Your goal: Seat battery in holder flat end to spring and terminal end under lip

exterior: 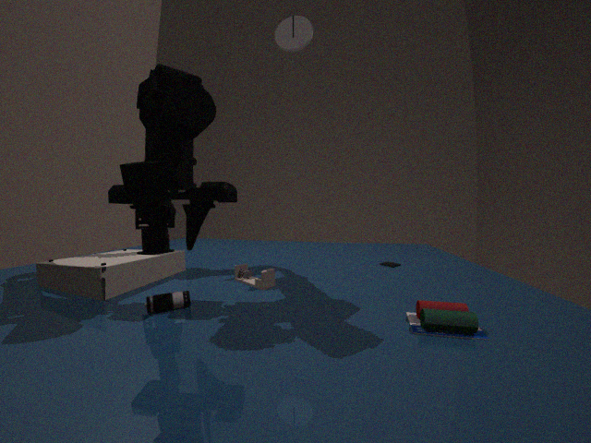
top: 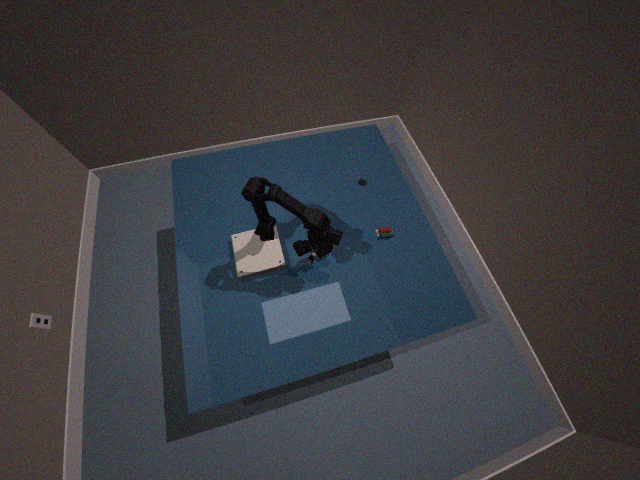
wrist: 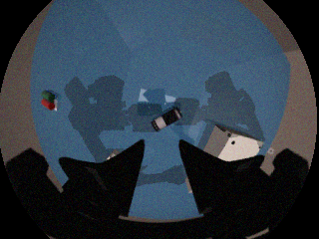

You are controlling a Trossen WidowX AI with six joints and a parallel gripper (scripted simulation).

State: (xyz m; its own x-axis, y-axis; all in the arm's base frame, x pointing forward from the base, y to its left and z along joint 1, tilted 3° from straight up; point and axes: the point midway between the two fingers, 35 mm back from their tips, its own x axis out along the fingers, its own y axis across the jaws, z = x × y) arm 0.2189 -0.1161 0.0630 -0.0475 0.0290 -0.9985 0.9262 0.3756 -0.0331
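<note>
Right now my gripper tip is 1 cm past the battery, 1 cm to the left of it and 8 cm above it. Also, from my gripper tip: black object (33 cm ahead, 42 cm to the left, 9 cm below); card (38 cm ahead, 8 cm to the left, 8 cm below).
</note>
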